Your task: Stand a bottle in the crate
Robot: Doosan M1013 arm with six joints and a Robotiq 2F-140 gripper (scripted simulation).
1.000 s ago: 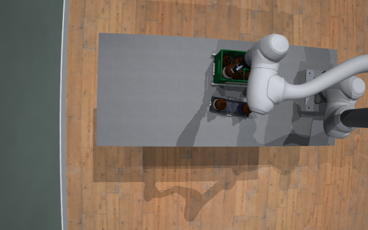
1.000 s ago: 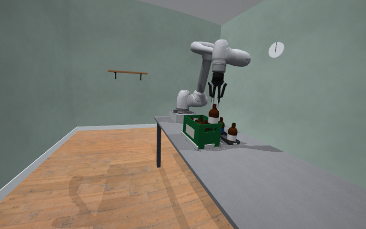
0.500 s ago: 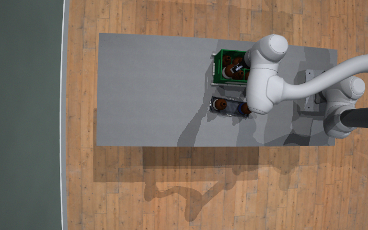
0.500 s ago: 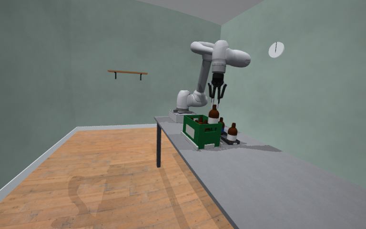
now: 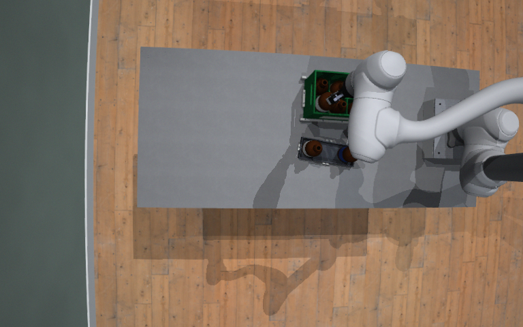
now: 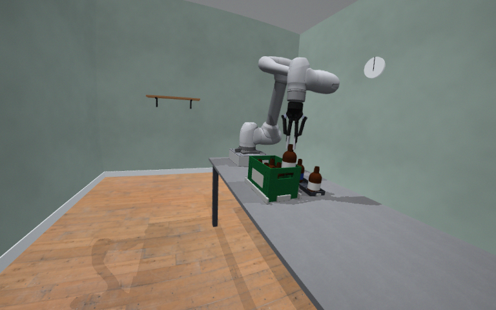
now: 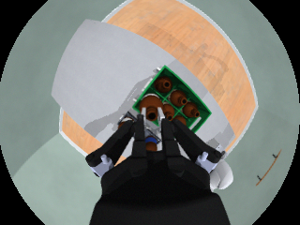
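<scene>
Right now my hand is 9 cm above the brown bottle. From my hand the other things lie so: green crate: 9 cm behind, 3 cm to the right, 21 cm below; then dark tray: 5 cm behind, 21 cm to the left, 28 cm below.
</scene>
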